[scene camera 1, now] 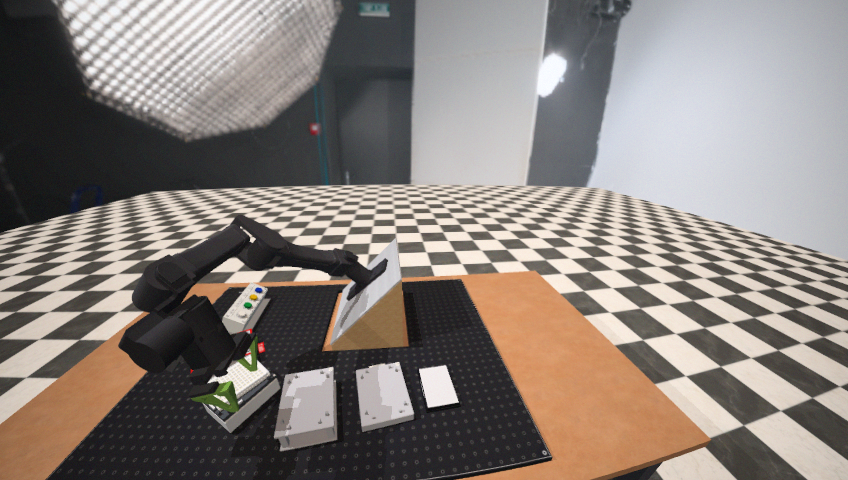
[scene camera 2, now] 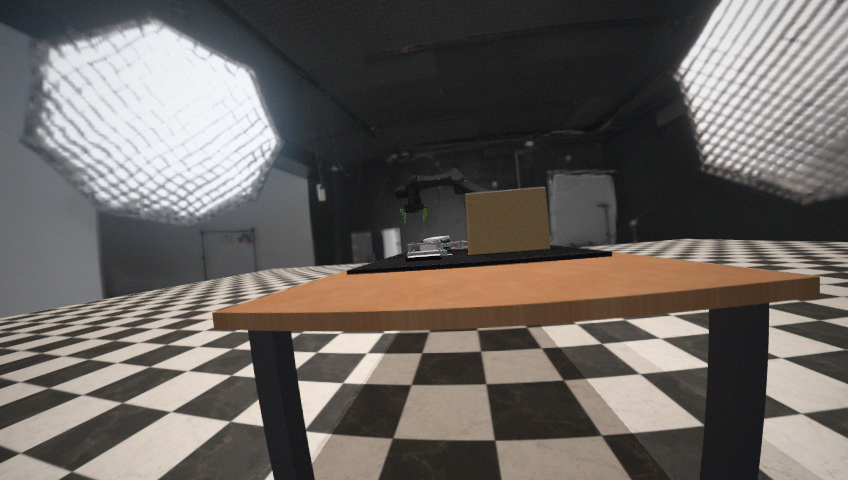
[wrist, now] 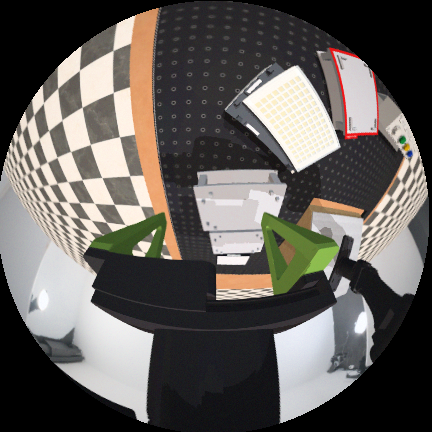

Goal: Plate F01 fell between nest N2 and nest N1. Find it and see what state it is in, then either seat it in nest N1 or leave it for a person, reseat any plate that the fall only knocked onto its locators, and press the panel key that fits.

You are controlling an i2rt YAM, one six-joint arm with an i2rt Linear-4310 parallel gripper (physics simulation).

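Frame: origin at the arm's base, x ahead, y left, z up, level; millimetres.
Seen in the pictures: gripper, fingertip midpoint: [scene camera 1: 245,389] [scene camera 2: 414,224] [wrist: 213,217]; arm's base at its link origin: [scene camera 1: 367,280] [scene camera 2: 507,217] [wrist: 339,264].
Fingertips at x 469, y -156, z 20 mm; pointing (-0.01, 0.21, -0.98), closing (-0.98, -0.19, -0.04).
Note:
Offsets run from my fingertips to a thing's middle. "*": to the spot under its first point. Level surfaces: height alone.
My gripper [scene camera 1: 245,389] [scene camera 2: 414,221] [wrist: 213,217] is open, with nothing between its green fingers. It hangs above the mat near a white gridded plate @(dx -86, dy -105, dz -85 mm) [scene camera 1: 242,379] [wrist: 296,117]. In the wrist view the plate lies over a dark grey holder @(* dx -15, dy -94, dz -102 mm) [wrist: 243,107], whose left part shows uncovered. No label on the plate can be read. Two light grey blocks with small corner pins, one nearer @(dx -65, dy +81, dz -125 mm) [scene camera 1: 312,404] [wrist: 232,202] and one farther @(dx -120, dy +249, dz -140 mm) [scene camera 1: 383,392] [wrist: 236,242], carry no plate. Which nest is N1 or N2 cannot be told. The key panel @(dx -413, dy -293, dz -115 mm) [scene camera 1: 238,321] [wrist: 393,125] has green, yellow and blue keys.
A red-bordered white panel @(dx -208, dy -237, dz -134 mm) [wrist: 361,95] lies between the plate and the key panel. A wedge stand [scene camera 1: 380,327] [scene camera 2: 507,220] bears the arm's base. A white rectangle @(* dx -142, dy +392, dz -143 mm) [scene camera 1: 438,386] [wrist: 232,260] lies beyond the grey blocks. The black perforated mat @(dz -157 mm) [scene camera 1: 487,380] lies on the orange table @(dz -170 mm) [scene camera 1: 535,327] [scene camera 2: 505,291].

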